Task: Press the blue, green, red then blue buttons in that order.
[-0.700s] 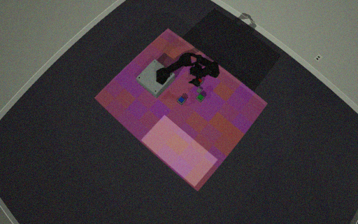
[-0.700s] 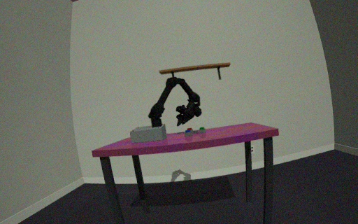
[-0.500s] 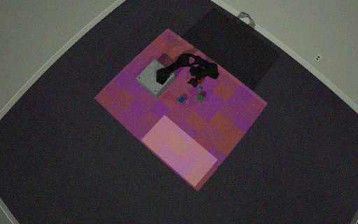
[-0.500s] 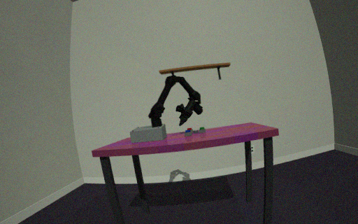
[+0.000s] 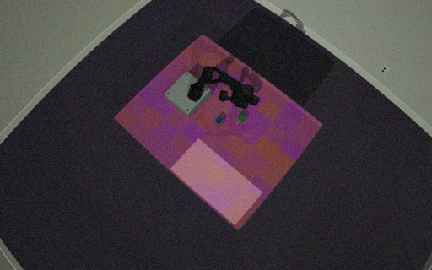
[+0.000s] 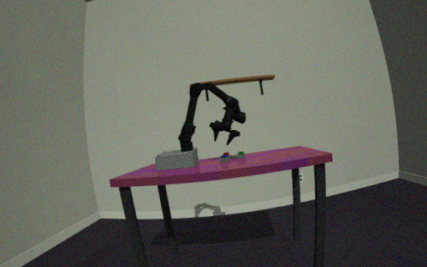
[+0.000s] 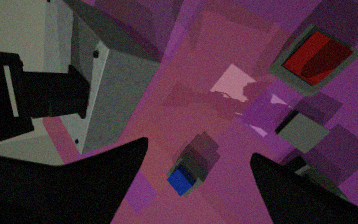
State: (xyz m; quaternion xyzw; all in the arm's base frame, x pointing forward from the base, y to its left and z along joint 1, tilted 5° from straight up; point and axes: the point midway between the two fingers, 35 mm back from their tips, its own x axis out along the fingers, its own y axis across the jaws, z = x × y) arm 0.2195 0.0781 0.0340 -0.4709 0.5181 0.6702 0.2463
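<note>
My gripper tip is now 11 cm to the left of the blue button and 7 cm above it. From my gripper tip the other things lie so: green button (11 cm ahead, 7 cm below).
</note>
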